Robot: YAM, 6 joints.
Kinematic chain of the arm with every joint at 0, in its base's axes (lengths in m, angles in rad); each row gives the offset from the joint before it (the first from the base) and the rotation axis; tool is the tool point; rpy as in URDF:
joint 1: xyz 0 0 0.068 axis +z
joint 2: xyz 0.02 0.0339 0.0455 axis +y
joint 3: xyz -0.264 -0.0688 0 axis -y
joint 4: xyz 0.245 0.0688 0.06 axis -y
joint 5: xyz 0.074 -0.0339 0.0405 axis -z
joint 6: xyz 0.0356 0 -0.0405 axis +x
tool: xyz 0 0 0 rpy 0 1.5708 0
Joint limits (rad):
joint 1: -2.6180..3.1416
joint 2: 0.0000..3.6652
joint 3: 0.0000..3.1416
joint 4: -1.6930..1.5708
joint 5: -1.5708..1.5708
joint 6: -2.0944..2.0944
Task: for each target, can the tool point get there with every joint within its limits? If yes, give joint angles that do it. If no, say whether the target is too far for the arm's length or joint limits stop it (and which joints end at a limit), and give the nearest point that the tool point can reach.
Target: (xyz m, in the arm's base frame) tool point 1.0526 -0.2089 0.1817
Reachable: no: too far | nearest point 0.6322 -0.1255 0.1539 | short by 0.429 m
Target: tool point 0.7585 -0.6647 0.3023
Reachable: no: too far | nearest point 0.4774 -0.4183 0.2309 | short by 0.381 m
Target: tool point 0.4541 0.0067 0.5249
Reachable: yes | joints 0.0901 2.3199 2.7246 0.5073 1.2831 -1.0406
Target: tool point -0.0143 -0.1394 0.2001
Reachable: yes | joints -1.6221 0.5039 0.2817 -0.2079 0.2031 0.9219
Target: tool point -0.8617 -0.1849 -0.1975
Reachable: no: too far | nearest point -0.6023 -0.0184 -0.1016 | short by 0.323 m
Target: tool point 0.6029 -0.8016 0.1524
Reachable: no: too far | nearest point 0.3879 -0.5158 0.1382 | short by 0.358 m
